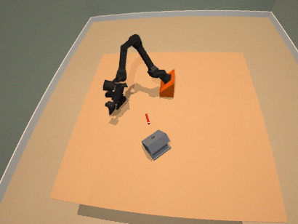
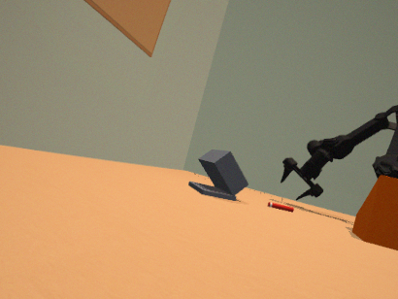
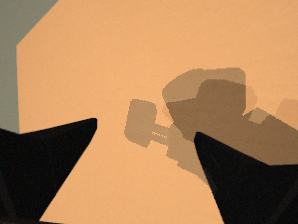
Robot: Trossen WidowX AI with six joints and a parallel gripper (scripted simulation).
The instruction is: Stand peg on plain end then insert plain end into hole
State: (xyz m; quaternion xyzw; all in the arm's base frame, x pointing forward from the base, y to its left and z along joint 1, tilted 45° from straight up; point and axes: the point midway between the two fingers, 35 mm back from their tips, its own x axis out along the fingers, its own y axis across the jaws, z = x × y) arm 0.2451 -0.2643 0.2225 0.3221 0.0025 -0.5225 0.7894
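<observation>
My gripper tip is now 240 mm to the right of the red peg, 40 mm above it and 30 mm short of it. Also, from my gripper tip: grey sloped panel (310 mm to the left, 200 mm ahead, 20 mm above); then flat grey foot (320 mm to the left, 220 mm ahead, 50 mm below).
</observation>
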